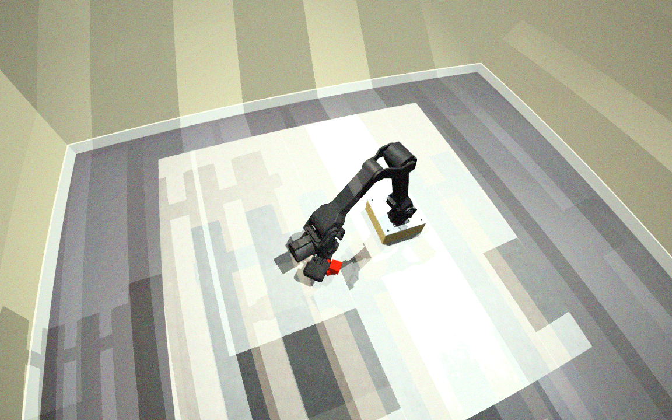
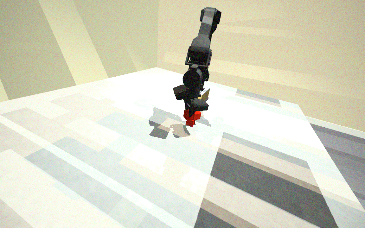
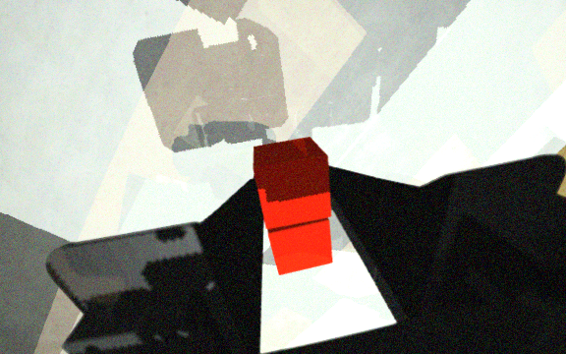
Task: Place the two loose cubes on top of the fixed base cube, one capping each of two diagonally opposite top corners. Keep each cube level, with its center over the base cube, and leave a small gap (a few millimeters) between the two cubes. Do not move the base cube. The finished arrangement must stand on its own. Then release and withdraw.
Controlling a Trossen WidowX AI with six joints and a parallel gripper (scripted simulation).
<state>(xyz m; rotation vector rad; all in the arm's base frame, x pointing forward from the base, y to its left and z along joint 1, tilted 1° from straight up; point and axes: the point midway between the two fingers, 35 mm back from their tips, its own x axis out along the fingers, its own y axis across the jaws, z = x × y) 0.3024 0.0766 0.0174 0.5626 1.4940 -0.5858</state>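
Right now the red cube is right at my gripper tip.
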